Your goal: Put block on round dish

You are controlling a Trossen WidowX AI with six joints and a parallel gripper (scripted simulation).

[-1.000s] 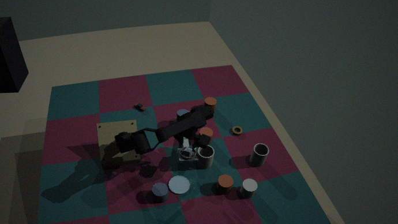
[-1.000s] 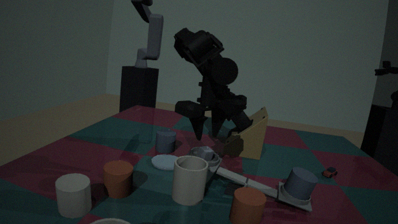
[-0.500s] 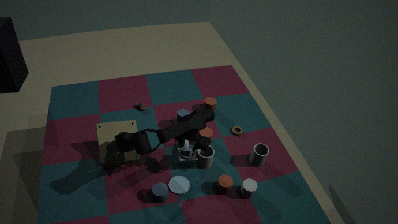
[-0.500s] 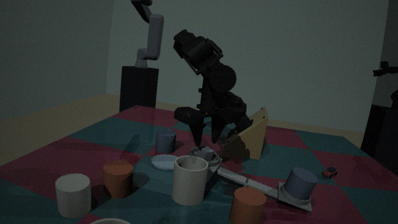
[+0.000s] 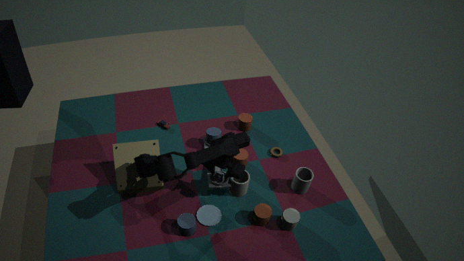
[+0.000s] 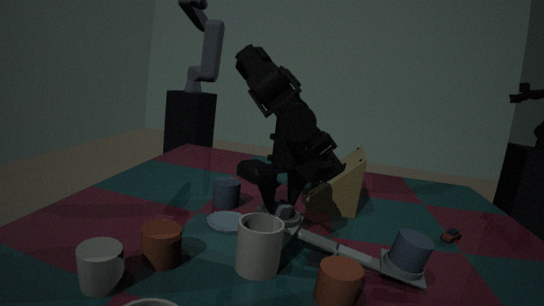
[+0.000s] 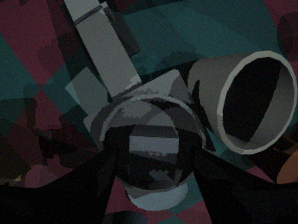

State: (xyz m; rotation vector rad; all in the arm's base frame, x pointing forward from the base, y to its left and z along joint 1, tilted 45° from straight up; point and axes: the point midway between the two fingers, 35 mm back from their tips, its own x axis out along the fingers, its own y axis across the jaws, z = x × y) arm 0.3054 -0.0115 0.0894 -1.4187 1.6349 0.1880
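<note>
Now: the pale round dish 130 mm to the right of my gripper tip, 90 mm below it and 50 mm behind it. From my gripper tip the other things lie so: white cylinder (270 mm ahead, 220 mm to the right, 50 mm below); grey block (right at my gripper tip); blue-grey cup (200 mm to the right, 150 mm behind, 50 mm below).
</note>
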